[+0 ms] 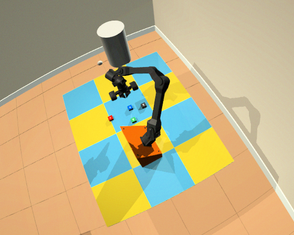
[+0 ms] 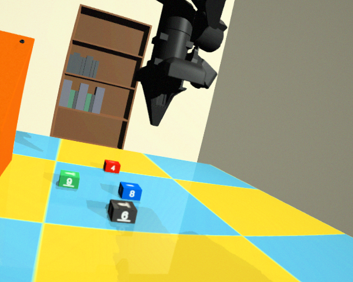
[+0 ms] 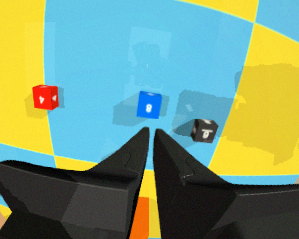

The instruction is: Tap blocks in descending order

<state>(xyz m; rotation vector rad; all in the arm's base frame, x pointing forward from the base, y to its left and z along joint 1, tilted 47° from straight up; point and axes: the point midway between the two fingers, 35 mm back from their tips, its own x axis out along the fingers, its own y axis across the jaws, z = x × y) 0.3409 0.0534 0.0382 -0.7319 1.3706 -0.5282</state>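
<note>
Right now the black block is 12 cm below my gripper tip, 10 cm to the right of it and 4 cm behind it. Round my gripper tip: blue block (12 cm below, 2 cm behind); red block (16 cm to the left, 12 cm below, 4 cm behind); green block (12 cm below, 12 cm behind, 1 cm to the left).
</note>
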